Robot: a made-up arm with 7 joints. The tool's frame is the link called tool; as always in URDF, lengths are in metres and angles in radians. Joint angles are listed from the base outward. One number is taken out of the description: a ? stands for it. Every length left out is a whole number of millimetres.
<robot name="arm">
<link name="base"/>
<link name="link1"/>
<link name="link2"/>
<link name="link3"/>
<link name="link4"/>
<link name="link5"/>
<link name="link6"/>
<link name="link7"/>
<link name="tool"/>
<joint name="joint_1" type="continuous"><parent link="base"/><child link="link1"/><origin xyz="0.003 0.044 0.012" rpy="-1.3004 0.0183 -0.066"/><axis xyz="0 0 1"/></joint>
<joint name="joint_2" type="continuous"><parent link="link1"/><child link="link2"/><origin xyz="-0.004 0.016 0" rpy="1.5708 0 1.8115"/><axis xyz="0 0 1"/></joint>
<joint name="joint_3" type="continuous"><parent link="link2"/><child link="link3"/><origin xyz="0.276 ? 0" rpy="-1.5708 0 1.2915"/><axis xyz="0 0 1"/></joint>
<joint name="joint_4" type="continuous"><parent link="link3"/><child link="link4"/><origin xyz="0.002 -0.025 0" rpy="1.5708 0 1.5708"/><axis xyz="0 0 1"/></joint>
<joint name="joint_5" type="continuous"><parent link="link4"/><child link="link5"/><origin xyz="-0.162 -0.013 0" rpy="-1.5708 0 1.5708"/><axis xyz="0 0 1"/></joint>
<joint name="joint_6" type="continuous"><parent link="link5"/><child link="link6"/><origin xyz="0 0 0" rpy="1.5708 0 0"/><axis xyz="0 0 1"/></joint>
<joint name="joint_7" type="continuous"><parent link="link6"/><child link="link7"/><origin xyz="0 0.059 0" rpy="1.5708 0 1.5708"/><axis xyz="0 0 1"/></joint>
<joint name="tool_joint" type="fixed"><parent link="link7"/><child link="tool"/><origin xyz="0 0 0" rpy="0 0 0"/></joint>
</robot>
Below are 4 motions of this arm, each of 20 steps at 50 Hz.
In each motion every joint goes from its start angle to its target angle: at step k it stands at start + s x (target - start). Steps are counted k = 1, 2, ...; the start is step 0. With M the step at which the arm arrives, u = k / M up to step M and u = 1 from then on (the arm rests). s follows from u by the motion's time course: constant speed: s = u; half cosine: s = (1 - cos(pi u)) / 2; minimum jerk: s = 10 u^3 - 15 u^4 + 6 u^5.
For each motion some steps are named. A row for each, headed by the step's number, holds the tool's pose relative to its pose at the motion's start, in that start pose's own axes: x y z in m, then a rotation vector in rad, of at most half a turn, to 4 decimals.
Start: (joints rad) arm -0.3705 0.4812 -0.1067 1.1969 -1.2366 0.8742 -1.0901
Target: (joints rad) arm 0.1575 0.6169 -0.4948 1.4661 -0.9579 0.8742 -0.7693
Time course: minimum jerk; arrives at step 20
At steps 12, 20:
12: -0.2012 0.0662 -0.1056 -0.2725 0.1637 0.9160
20: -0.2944 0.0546 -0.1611 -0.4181 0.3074 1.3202

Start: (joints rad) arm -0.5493 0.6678 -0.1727 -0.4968 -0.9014 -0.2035 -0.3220
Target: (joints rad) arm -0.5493 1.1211 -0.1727 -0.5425 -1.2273 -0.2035 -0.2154
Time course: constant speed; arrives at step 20
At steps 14, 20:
14: -0.0038 0.0255 0.0535 -0.0097 0.1450 0.0054
20: -0.0010 0.0329 0.0772 -0.0111 0.2132 0.0168

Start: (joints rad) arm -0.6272 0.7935 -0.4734 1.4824 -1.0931 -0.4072 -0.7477
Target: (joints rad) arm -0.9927 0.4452 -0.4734 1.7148 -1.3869 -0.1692 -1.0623
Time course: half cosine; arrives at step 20
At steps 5, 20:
5: 0.0189 -0.0186 0.0001 -0.0850 -0.0257 -0.0545
20: 0.1143 -0.1519 0.0305 -0.5317 -0.1866 -0.4509

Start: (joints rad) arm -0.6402 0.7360 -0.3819 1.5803 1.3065 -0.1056 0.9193
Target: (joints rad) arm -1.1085 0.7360 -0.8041 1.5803 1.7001 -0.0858 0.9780
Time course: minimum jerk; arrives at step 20
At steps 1, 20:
1: 0.0002 0.0002 0.0000 0.0005 -0.0005 0.0005
20: 0.1282 0.1648 -0.0412 0.5574 -0.3739 0.3667

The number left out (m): -0.069
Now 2 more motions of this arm.
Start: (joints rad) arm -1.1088 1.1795 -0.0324 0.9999 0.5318 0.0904 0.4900
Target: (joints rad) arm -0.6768 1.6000 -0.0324 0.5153 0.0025 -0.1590 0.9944
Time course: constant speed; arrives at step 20
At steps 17, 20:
17: 0.0089 0.1028 -0.0157 -0.2472 -0.3366 0.5066
20: 0.0064 0.1180 -0.0074 -0.3136 -0.4032 0.5587

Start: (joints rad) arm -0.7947 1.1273 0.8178 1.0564 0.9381 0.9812 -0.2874
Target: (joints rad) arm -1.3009 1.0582 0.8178 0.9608 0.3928 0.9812 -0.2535
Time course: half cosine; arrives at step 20
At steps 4, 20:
4: -0.0082 -0.0046 0.0103 -0.0594 -0.0394 -0.0682
20: -0.1157 -0.0133 0.1069 -0.5773 -0.4363 -0.7359

